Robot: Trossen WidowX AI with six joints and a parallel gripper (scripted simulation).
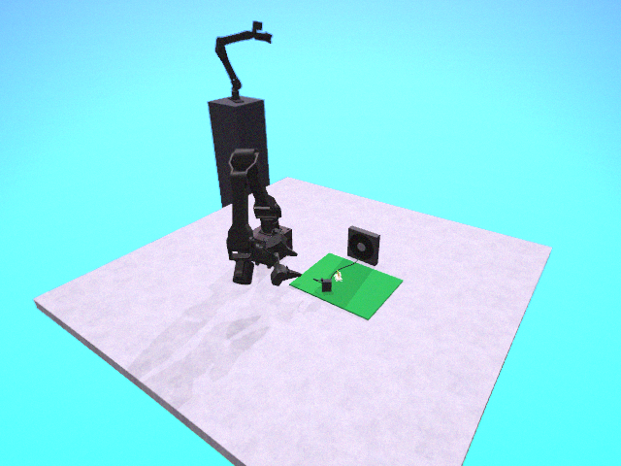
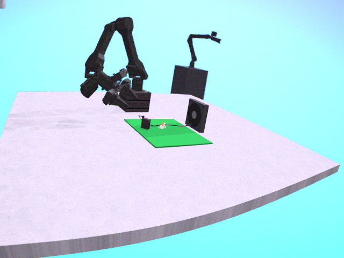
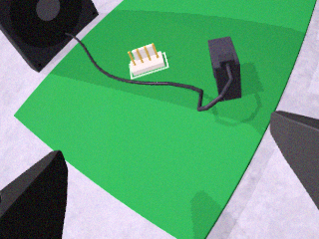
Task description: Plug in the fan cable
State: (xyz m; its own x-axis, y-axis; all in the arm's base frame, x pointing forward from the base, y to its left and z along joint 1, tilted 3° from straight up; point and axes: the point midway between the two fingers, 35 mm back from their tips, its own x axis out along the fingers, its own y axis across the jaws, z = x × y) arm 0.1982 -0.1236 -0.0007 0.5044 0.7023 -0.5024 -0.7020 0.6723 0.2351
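My gripper tip is 9 cm short of the dark fan plug, 3 cm to the right of it and 6 cm above it. Also, from my gripper tip: green board: 12 cm ahead, 11 cm to the left, 10 cm below; then black fan: 9 cm ahead, 26 cm to the left, 2 cm below; then white four-pin fan header: 8 cm ahead, 11 cm to the left, 8 cm below.
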